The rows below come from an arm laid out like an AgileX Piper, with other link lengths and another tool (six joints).
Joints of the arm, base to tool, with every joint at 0 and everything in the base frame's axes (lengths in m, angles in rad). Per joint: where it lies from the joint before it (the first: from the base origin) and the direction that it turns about. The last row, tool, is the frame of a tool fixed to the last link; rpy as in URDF.
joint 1: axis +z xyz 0 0 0.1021
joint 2: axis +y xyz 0 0 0
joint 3: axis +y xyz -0.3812 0 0.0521
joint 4: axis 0.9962 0 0.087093 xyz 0.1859 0 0.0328
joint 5: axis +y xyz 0 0 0
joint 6: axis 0.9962 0 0.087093 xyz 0.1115 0 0.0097
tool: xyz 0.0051 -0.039 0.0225 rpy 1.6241 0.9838 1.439
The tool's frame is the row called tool.
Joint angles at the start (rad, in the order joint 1, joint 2, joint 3, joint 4, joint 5, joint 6):
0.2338, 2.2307, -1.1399, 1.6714, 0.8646, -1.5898
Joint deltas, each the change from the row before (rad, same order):
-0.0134, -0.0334, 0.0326, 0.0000, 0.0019, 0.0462
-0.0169, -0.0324, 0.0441, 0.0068, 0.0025, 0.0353
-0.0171, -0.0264, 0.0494, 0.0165, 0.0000, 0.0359
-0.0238, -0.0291, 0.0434, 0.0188, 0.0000, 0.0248
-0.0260, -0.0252, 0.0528, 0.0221, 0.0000, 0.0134
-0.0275, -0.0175, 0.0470, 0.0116, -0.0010, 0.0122
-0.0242, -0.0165, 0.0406, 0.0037, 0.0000, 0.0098
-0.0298, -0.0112, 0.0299, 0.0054, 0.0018, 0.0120
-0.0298, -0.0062, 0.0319, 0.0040, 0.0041, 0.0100
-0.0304, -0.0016, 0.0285, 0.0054, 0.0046, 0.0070
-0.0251, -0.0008, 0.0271, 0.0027, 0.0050, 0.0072
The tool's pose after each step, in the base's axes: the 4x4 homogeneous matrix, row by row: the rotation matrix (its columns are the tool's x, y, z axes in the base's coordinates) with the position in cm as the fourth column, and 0 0 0 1 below. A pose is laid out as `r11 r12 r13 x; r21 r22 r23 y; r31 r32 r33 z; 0 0 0 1`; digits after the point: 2 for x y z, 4 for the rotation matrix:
-0.9682 0.1283 0.2150 43.66; 0.2449 0.6638 0.7067 16.20; -0.0520 0.7368 -0.6741 15.51; 0 0 0 1
-0.9591 0.1848 0.2145 42.71; 0.2830 0.6490 0.7062 15.19; -0.0088 0.7380 -0.6747 16.04; 0 0 0 1
-0.9429 0.2559 0.2130 41.69; 0.3297 0.6285 0.7045 14.14; 0.0464 0.7345 -0.6770 16.20; 0 0 0 1
-0.9219 0.3148 0.2257 40.87; 0.3779 0.6034 0.7022 12.89; 0.0848 0.7327 -0.6753 16.63; 0 0 0 1
-0.8968 0.3746 0.2353 39.86; 0.4243 0.5778 0.6972 11.58; 0.1251 0.7251 -0.6771 16.74; 0 0 0 1
-0.8714 0.4284 0.2392 38.94; 0.4630 0.5566 0.6898 10.30; 0.1623 0.7118 -0.6833 16.62; 0 0 0 1
-0.8502 0.4687 0.2398 38.06; 0.4907 0.5402 0.6837 9.25; 0.1909 0.6989 -0.6893 16.57; 0 0 0 1
-0.8240 0.5094 0.2480 37.48; 0.5231 0.5159 0.6784 8.06; 0.2177 0.6887 -0.6915 16.50; 0 0 0 1
-0.7964 0.5505 0.2504 36.83; 0.5514 0.4908 0.6746 6.95; 0.2485 0.6753 -0.6944 16.24; 0 0 0 1
-0.7669 0.5894 0.2538 36.28; 0.5785 0.4637 0.6710 5.87; 0.2778 0.6615 -0.6966 15.90; 0 0 0 1
-0.7404 0.6230 0.2525 35.69; 0.5985 0.4399 0.6695 5.02; 0.3060 0.6468 -0.6986 15.56; 0 0 0 1

